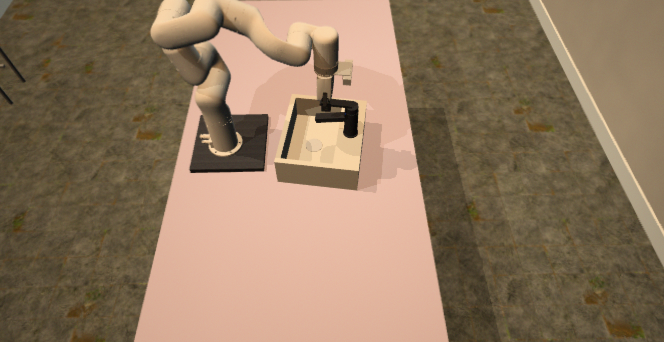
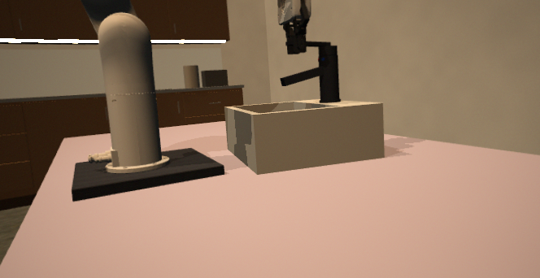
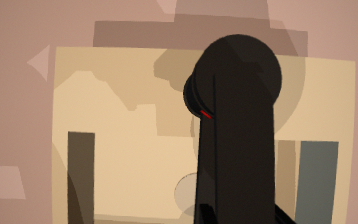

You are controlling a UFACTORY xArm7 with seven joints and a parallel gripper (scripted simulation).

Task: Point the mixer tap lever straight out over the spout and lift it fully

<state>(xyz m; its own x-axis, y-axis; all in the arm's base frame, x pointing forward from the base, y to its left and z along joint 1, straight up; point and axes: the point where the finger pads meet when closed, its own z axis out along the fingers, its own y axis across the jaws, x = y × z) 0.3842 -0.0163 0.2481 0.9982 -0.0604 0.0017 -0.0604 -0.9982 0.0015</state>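
The lever is 3 cm ahead of my hand. From my hand the other things lie so: beige sink basin: 23 cm below, 3 cm behind, 1 cm to the left; then black mixer tap: 6 cm ahead, 4 cm below.
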